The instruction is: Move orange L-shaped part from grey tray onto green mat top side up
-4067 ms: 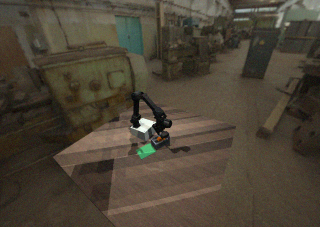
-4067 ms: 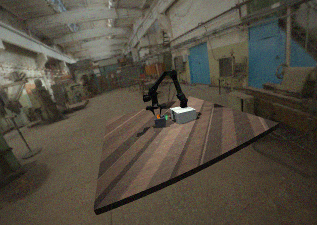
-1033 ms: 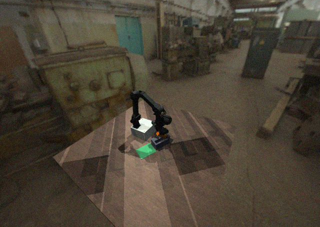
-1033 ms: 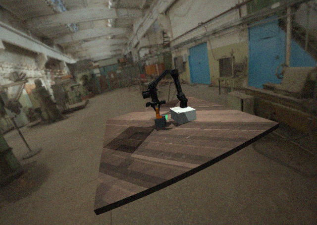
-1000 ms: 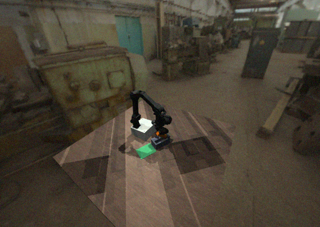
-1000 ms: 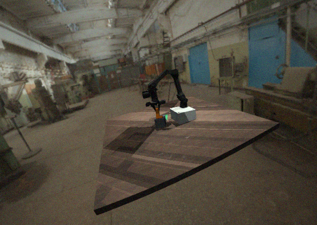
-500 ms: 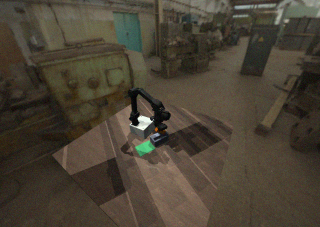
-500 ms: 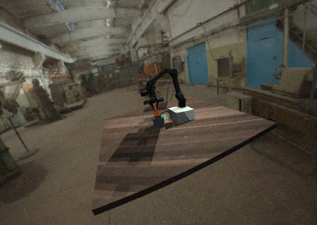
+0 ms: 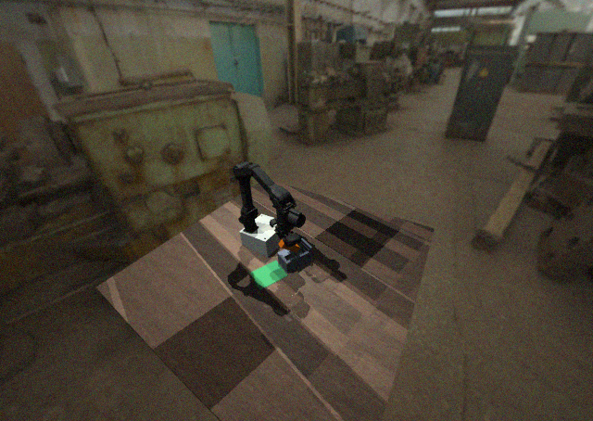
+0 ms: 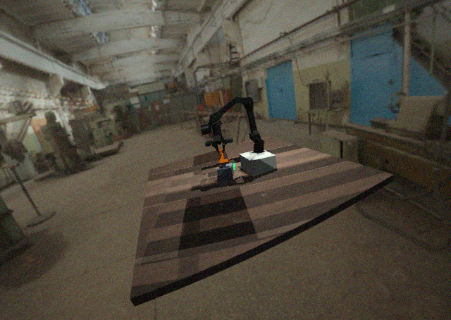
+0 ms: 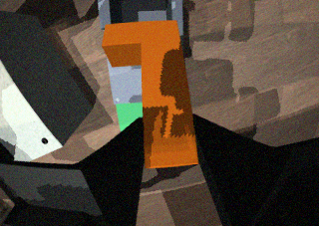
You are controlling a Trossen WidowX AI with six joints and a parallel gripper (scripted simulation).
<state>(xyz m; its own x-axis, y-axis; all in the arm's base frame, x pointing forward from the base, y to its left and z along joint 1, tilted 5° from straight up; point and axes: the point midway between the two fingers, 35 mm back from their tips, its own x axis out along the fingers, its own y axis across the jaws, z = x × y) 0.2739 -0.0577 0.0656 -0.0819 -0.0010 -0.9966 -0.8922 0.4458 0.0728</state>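
Right now my gripper tip is 6 cm past the green mat, 8 cm to the left of it and 17 cm above it. Round my gripper tip: orange L-shaped part (3 cm to the left, 3 cm below).
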